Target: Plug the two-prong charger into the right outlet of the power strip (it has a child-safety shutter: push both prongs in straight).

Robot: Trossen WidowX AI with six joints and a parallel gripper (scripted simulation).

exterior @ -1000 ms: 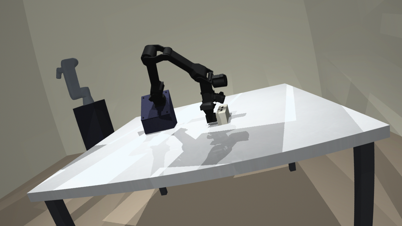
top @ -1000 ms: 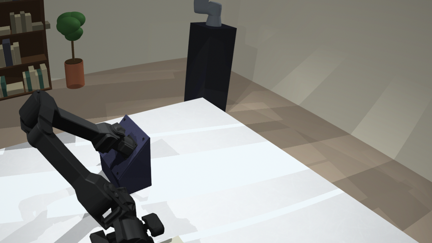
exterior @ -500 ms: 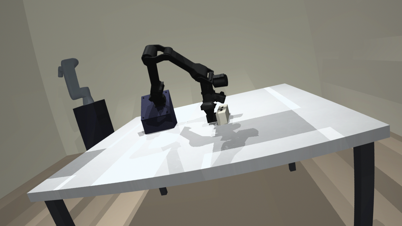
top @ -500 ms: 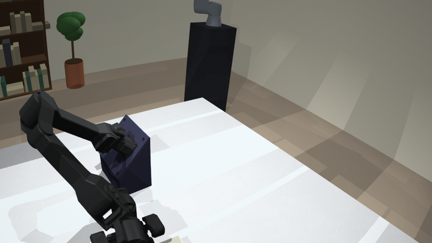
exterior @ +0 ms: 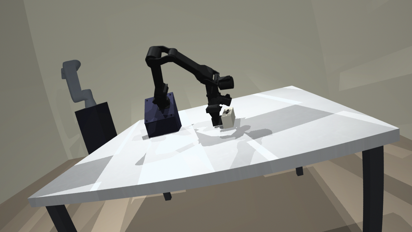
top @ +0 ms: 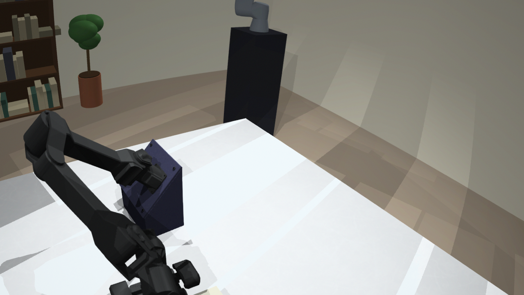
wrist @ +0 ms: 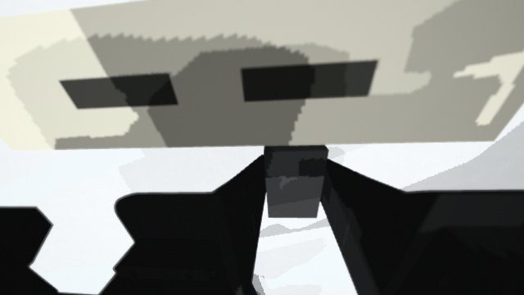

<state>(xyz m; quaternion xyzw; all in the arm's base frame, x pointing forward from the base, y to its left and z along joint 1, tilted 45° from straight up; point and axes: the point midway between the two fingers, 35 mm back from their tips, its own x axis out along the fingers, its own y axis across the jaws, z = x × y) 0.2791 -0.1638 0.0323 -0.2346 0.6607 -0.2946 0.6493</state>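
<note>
My gripper tip is 2 cm short of the black two-prong charger and 1 cm below it.
</note>
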